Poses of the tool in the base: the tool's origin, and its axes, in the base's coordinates. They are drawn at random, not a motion.
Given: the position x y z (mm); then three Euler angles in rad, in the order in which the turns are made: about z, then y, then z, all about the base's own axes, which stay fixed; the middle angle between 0 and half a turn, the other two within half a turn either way.
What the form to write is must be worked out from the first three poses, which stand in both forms.
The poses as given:
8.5, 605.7, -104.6, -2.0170, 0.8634, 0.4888
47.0, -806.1, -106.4, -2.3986, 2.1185, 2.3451
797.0, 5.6, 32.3, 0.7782, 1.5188, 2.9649
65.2, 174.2, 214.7, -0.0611, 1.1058, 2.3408
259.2, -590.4, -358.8, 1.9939, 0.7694, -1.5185
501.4, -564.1, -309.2, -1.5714, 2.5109, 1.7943
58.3, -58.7, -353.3, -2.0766, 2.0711, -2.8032
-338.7, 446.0, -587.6, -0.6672, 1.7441, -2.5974
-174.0, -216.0, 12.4, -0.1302, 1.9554, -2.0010
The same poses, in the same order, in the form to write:
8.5, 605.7, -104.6; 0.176, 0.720, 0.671; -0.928, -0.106, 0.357; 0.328, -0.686, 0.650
47.0, -806.1, -106.4; 0.215, 0.773, -0.597; 0.747, 0.263, 0.610; 0.629, -0.578, -0.521
797.0, 5.6, 32.3; -0.160, -0.089, -0.983; -0.685, -0.708, 0.176; -0.711, 0.701, 0.052
65.2, 174.2, 214.7; -0.268, -0.736, -0.622; 0.364, -0.675, 0.642; -0.892, -0.055, 0.448
259.2, -590.4, -358.8; 0.895, -0.444, 0.036; 0.342, 0.633, -0.695; 0.286, 0.634, 0.718
501.4, -564.1, -309.2; 0.975, 0.180, -0.131; 0.222, -0.787, 0.575; 0.000, -0.590, -0.808
58.3, -58.7, -353.3; -0.510, 0.235, -0.828; 0.748, 0.596, -0.291; 0.425, -0.768, -0.480
-338.7, 446.0, -587.6; -0.204, 0.498, -0.843; 0.600, -0.617, -0.510; -0.774, -0.610, -0.172
-174.0, -216.0, 12.4; 0.037, 0.922, -0.387; 0.392, -0.369, -0.842; -0.919, -0.120, -0.375

